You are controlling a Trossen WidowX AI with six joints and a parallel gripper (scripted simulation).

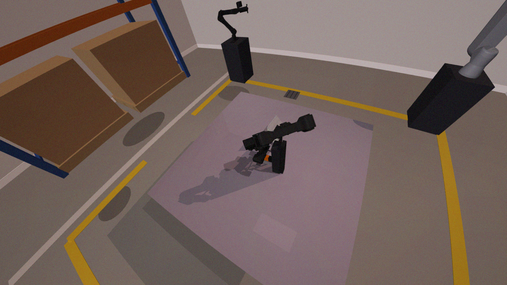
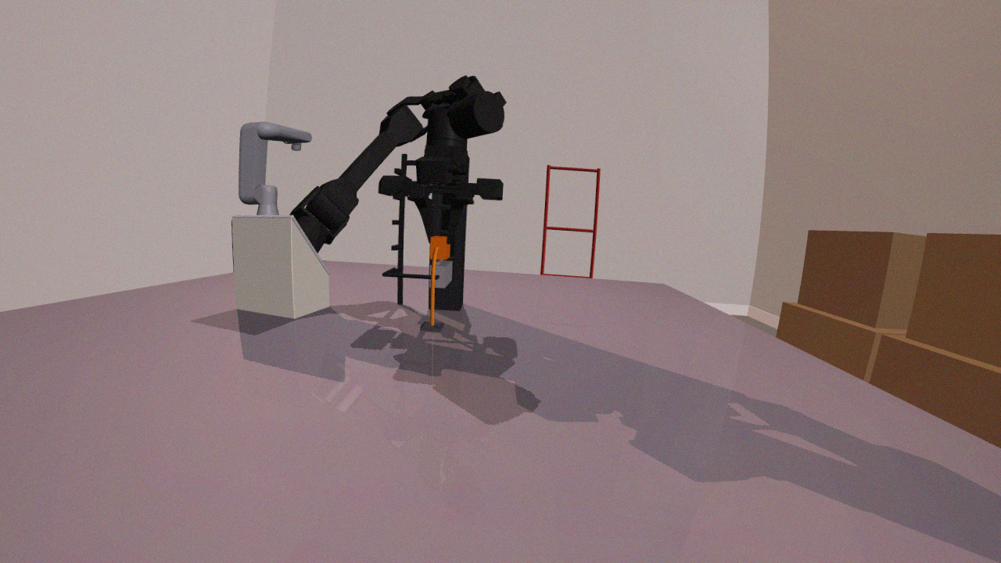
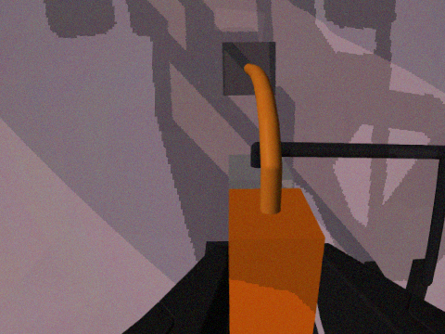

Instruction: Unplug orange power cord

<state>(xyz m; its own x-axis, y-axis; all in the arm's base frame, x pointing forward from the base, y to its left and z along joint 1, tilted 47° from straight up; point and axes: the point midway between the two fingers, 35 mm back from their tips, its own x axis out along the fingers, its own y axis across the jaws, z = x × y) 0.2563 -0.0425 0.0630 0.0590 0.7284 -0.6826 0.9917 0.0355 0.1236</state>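
Now: gripper tip 10 mm past the orange plug and 30 mm to the right of it. Also, from my gripper tip: thin black rack: 100 mm behind, 80 mm to the left, 20 mm above; power strip: 10 mm behind, 100 mm to the left, 20 mm above.
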